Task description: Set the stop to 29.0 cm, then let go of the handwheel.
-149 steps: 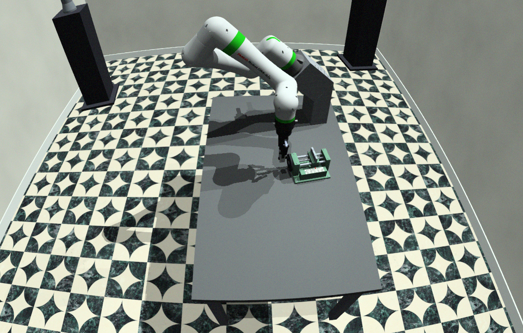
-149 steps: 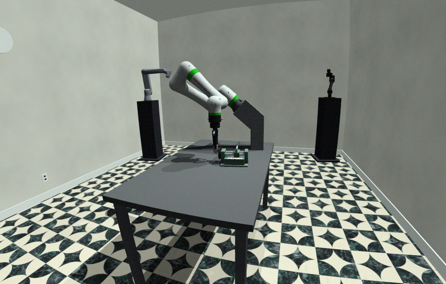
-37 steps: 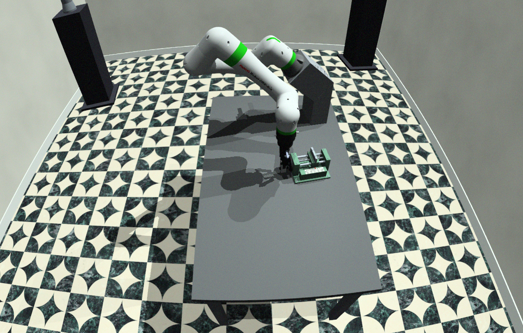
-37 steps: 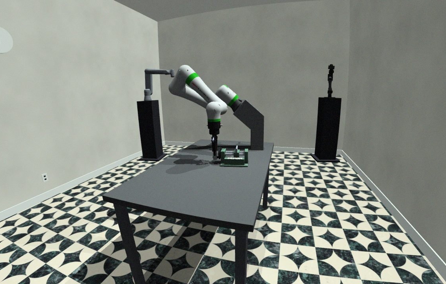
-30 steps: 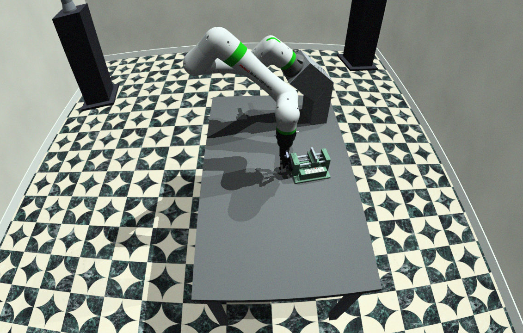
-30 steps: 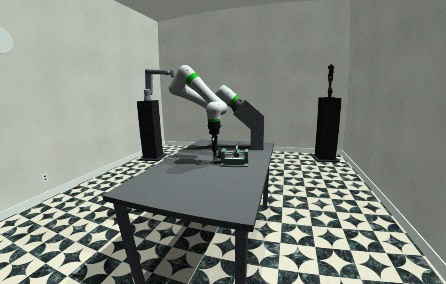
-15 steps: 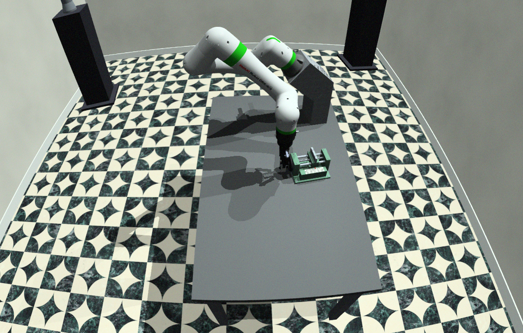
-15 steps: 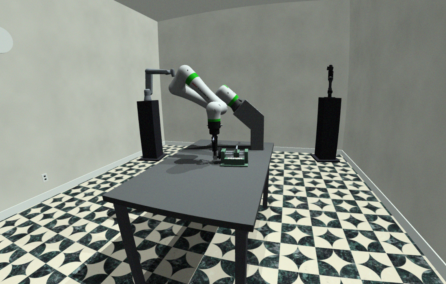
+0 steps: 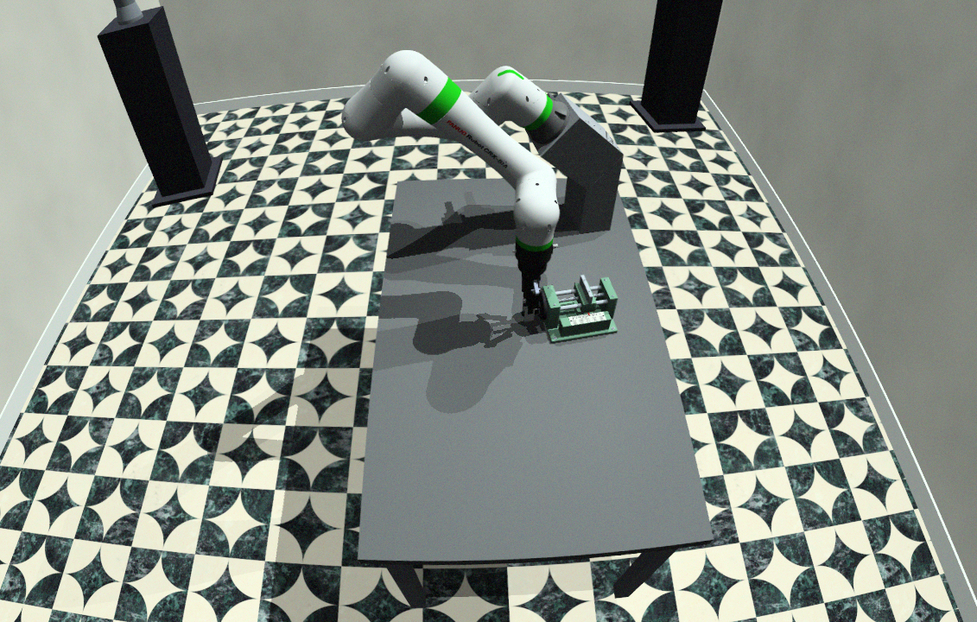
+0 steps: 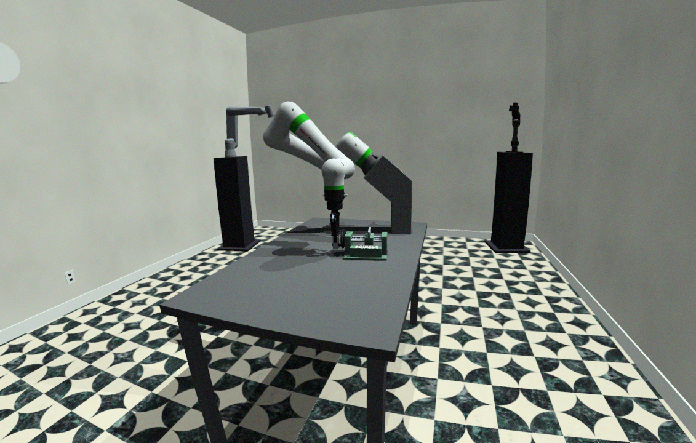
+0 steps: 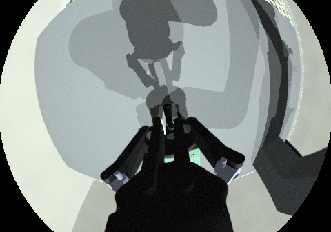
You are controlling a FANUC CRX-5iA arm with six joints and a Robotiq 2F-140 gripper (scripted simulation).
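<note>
Now: the black handwheel 2 cm to the left of my hand and 1 cm below it. Also, from my hand: green stop fixture: 2 cm ahead, 16 cm to the left, 3 cm above.
</note>
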